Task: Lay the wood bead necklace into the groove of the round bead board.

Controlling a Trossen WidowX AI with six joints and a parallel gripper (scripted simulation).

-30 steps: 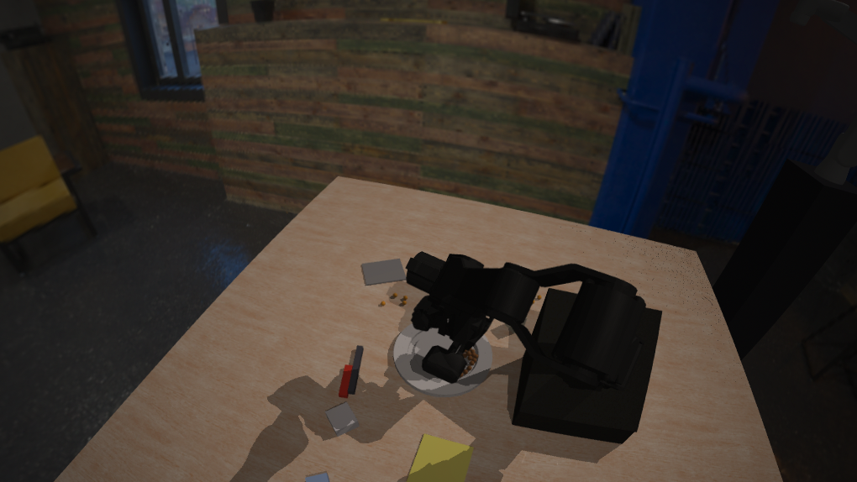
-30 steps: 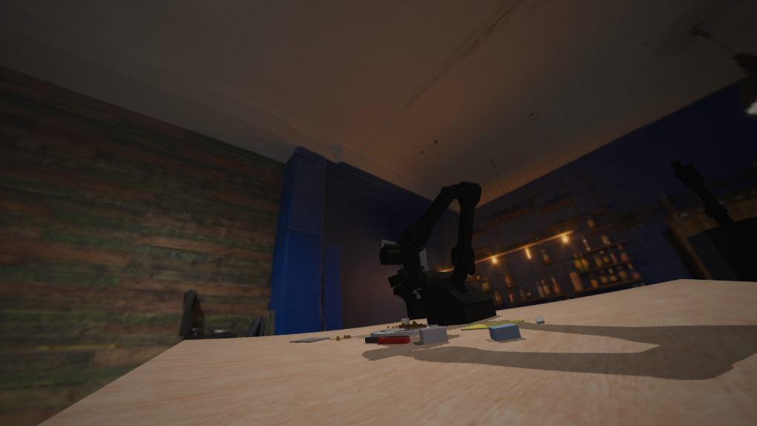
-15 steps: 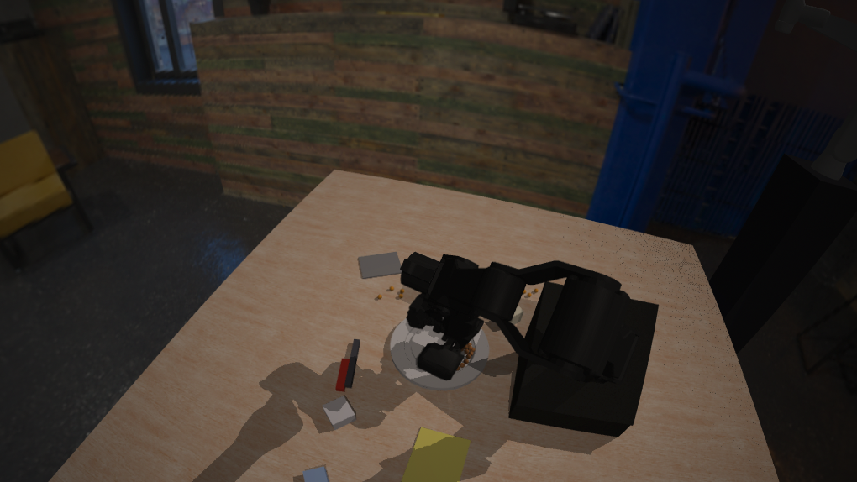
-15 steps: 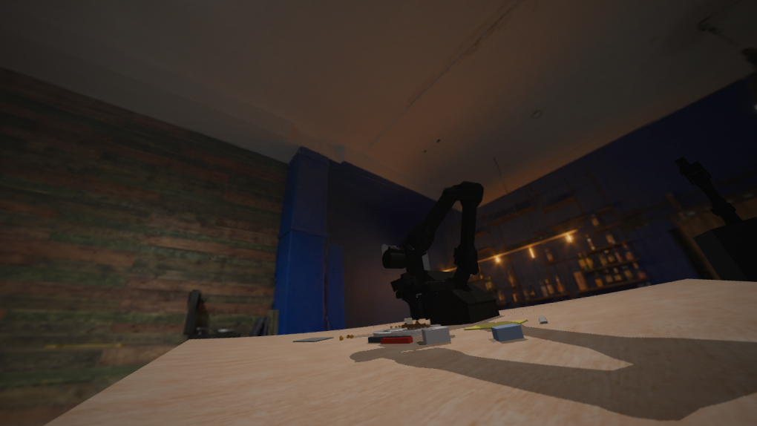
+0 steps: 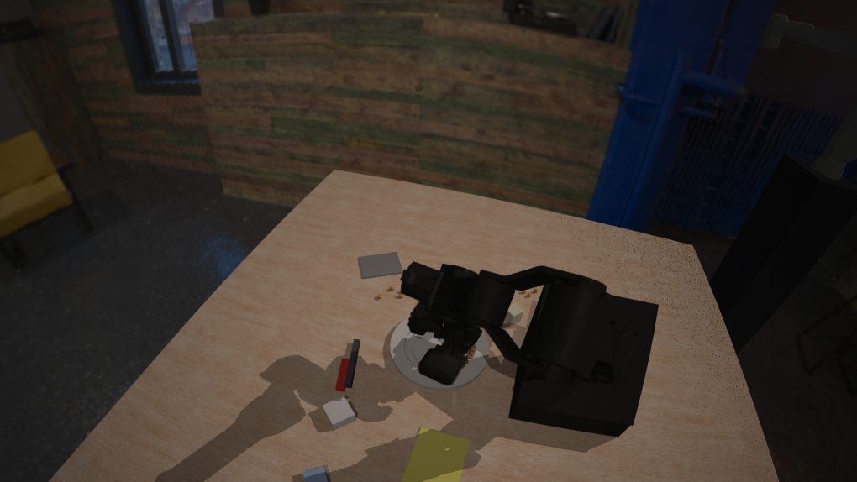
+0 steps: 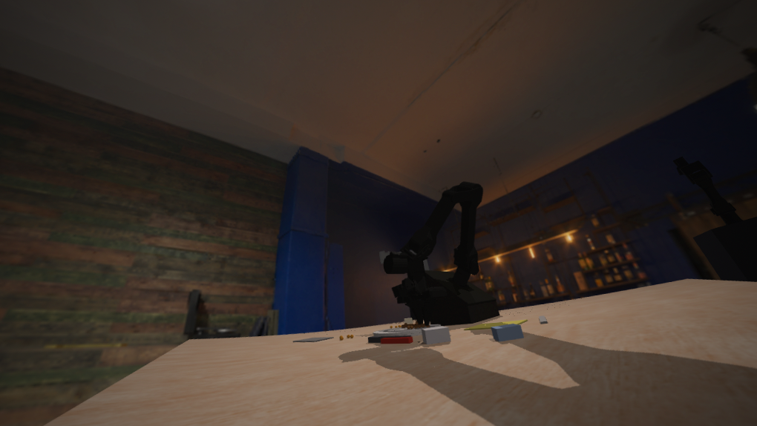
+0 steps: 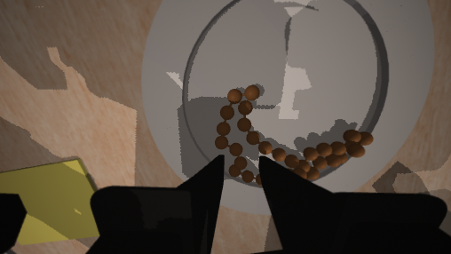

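My gripper tip is now 40 mm to the left of the round white bead board, 30 mm short of it and 10 mm above it. Also, from my gripper tip: dark bar: 190 mm ahead, 60 mm to the left, 10 mm below; yellow sheet: 210 mm to the left, 10 mm below, 10 mm behind; pale cube: 150 mm to the right, 110 mm behind.
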